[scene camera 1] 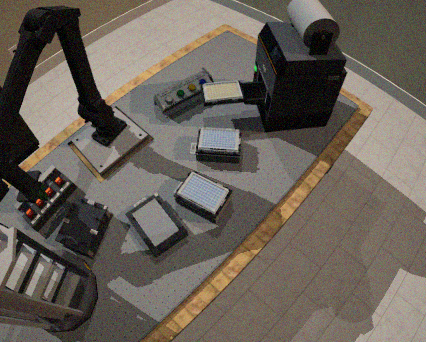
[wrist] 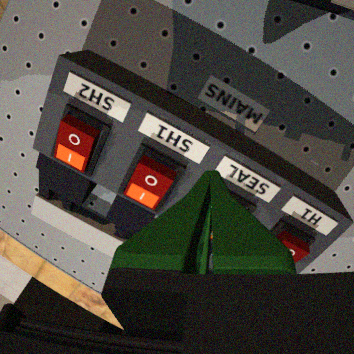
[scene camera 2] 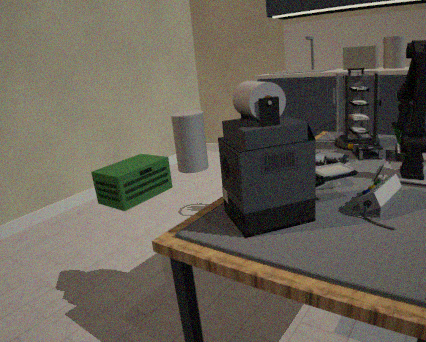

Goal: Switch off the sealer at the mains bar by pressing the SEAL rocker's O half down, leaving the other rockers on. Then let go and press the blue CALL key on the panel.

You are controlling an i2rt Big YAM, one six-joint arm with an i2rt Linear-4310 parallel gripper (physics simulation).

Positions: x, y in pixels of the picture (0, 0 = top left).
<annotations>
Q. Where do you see a button box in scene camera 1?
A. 167, 101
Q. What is my gripper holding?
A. Nothing.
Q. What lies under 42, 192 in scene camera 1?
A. My gripper.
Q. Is my gripper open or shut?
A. Shut.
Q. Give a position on a grey lid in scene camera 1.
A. At 157, 225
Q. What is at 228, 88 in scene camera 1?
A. A well plate.
</annotations>
